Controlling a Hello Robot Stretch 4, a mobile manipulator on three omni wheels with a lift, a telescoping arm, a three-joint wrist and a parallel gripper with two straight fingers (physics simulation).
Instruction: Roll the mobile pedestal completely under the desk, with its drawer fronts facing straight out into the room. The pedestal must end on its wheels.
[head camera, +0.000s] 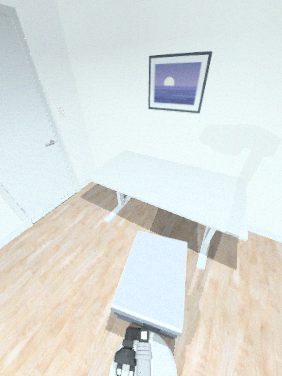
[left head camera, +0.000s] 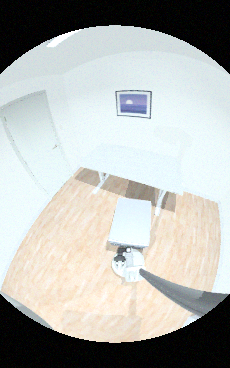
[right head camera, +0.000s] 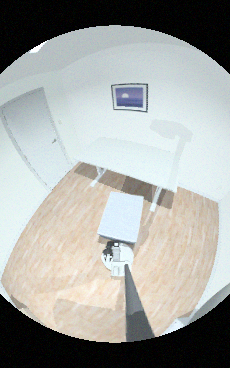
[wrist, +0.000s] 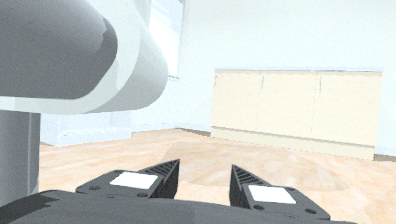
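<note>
The white mobile pedestal (head camera: 155, 280) (left head camera: 131, 222) (right head camera: 122, 215) stands upright in front of the desk (head camera: 175, 185) (left head camera: 140, 162) (right head camera: 132, 157). Its whole top shows, outside the desk's front edge. Its far end points towards the opening between the desk's legs, nearer the right leg. A thin dark strip of its near side faces the robot; drawer details and wheels are hidden. My robot's round base and arm are close against that near side. My gripper (wrist: 204, 177) is open and empty, its fingers pointing away from the pedestal.
The desk's left foot (head camera: 112, 214) and right foot (head camera: 202, 255) reach out onto the floor. A closed door (head camera: 30, 120) (right head camera: 35, 140) is at the left. A framed picture (head camera: 179, 82) hangs above the desk. The wrist view shows a low cream cabinet (wrist: 287, 105) by a wall.
</note>
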